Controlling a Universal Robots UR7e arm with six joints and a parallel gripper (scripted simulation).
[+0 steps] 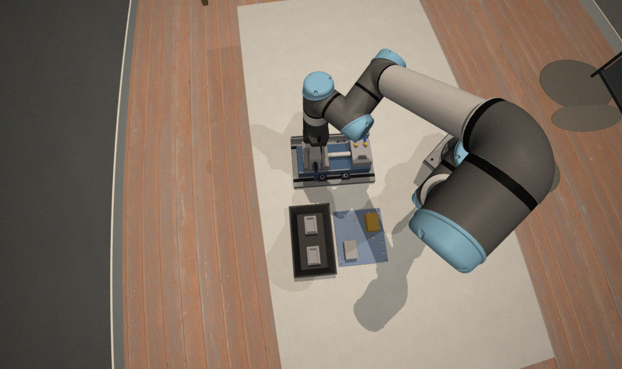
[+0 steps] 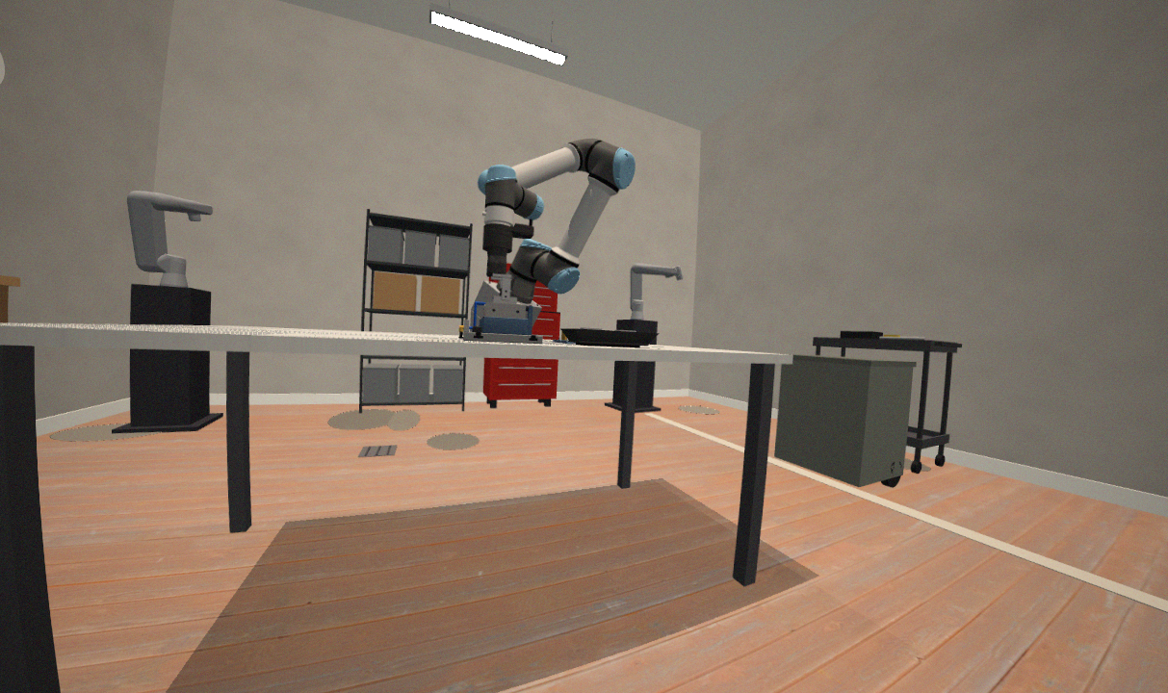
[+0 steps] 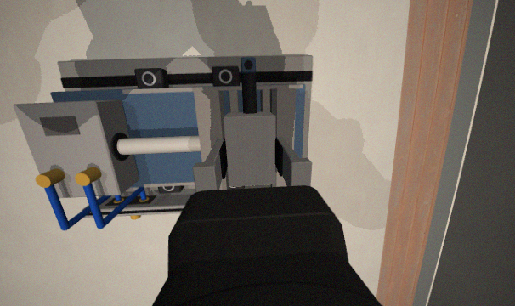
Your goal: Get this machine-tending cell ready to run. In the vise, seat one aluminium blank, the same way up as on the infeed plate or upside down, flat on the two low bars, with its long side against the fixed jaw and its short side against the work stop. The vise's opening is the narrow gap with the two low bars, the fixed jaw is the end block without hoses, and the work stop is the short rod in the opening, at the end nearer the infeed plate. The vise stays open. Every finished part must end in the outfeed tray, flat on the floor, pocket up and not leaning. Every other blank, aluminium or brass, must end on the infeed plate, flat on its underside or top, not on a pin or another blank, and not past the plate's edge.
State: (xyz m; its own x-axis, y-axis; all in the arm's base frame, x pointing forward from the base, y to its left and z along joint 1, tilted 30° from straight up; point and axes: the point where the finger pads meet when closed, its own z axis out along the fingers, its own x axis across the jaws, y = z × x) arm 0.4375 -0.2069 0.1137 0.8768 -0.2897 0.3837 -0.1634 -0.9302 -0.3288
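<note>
My hand is 3 cm short of the fixed jaw, 1 cm to the left of it and 5 cm above it. The rest, counted from my hand: black work stop rod 1 cm ahead, 5 cm to the left, 3 cm below; brass blank 13 cm behind, 27 cm to the left, 10 cm below; moving jaw 4 cm behind, 1 cm to the left, 5 cm below.
</note>
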